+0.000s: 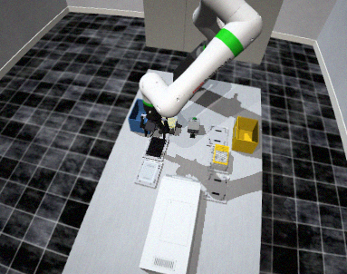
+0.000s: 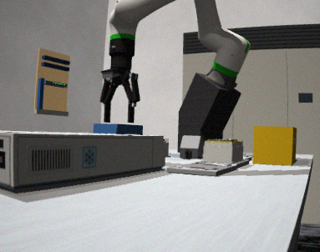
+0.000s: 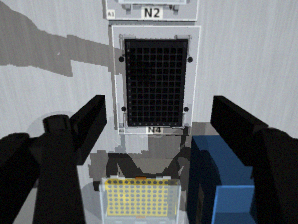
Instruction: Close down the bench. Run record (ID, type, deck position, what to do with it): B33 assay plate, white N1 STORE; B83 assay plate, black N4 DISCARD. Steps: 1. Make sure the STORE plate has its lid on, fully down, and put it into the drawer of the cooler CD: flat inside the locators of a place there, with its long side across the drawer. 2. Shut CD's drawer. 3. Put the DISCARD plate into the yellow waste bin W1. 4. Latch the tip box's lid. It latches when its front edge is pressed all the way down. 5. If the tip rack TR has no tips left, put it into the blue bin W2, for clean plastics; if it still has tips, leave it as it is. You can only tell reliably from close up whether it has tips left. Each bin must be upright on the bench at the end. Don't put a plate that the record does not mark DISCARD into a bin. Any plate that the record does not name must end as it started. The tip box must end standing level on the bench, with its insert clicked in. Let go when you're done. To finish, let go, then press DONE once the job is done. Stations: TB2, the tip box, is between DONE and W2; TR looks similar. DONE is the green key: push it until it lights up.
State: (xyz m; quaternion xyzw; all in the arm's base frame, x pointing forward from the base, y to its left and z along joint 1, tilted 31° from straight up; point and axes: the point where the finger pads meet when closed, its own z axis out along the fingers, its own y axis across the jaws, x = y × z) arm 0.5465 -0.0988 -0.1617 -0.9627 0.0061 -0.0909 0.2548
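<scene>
Right now the black assay plate is 130 mm below my hand. The rest, counted from my hand: blue bin W2: 170 mm behind, 140 mm to the right, 110 mm below; then clear tip box lid: 180 mm behind, 20 mm to the left, 90 mm below; then yellow insert: 180 mm behind, 20 mm to the left, 90 mm below.
</scene>
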